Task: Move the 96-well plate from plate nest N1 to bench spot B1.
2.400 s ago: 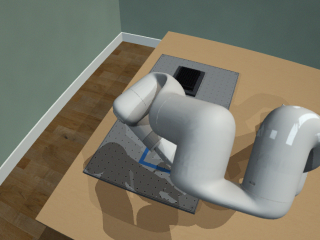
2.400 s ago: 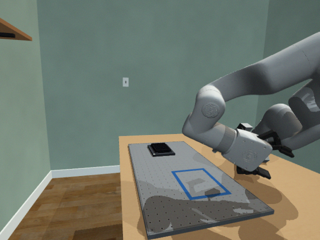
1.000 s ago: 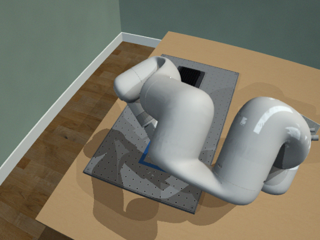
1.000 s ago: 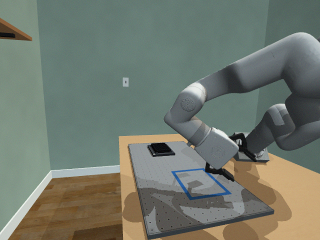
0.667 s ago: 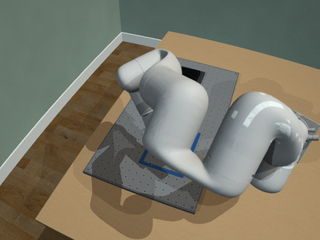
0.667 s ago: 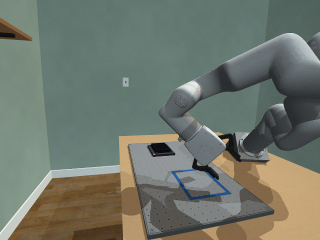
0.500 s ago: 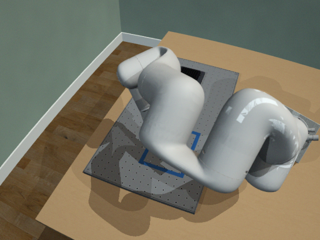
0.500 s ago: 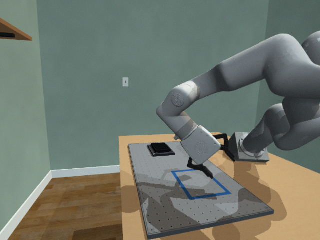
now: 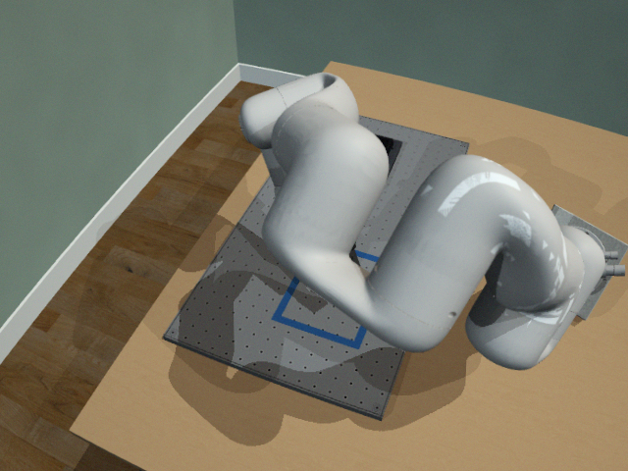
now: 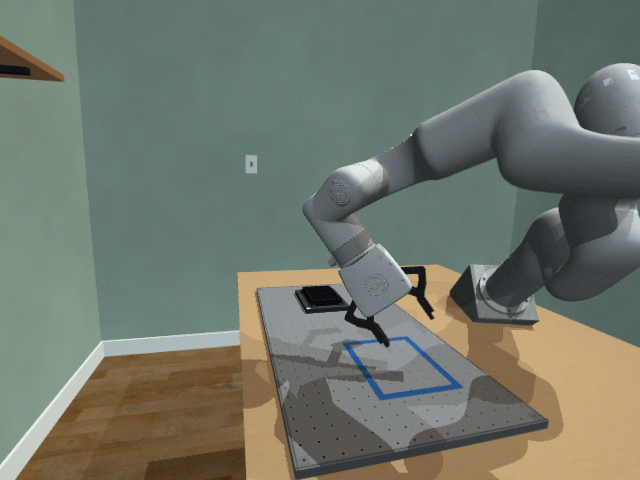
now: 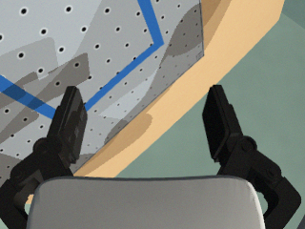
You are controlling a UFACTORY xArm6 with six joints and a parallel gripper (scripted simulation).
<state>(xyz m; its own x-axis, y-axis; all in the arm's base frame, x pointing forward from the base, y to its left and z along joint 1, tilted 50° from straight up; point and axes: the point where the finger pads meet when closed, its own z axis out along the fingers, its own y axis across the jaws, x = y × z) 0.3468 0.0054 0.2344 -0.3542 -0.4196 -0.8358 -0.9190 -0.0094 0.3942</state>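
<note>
My hand is 38 cm to the left of the black 96-well plate, 7 cm above it and 5 cm short of it. The rest, counted from my hand: dark plate nest N1 (38 cm to the right, 8 cm below, 5 cm ahead).
</note>
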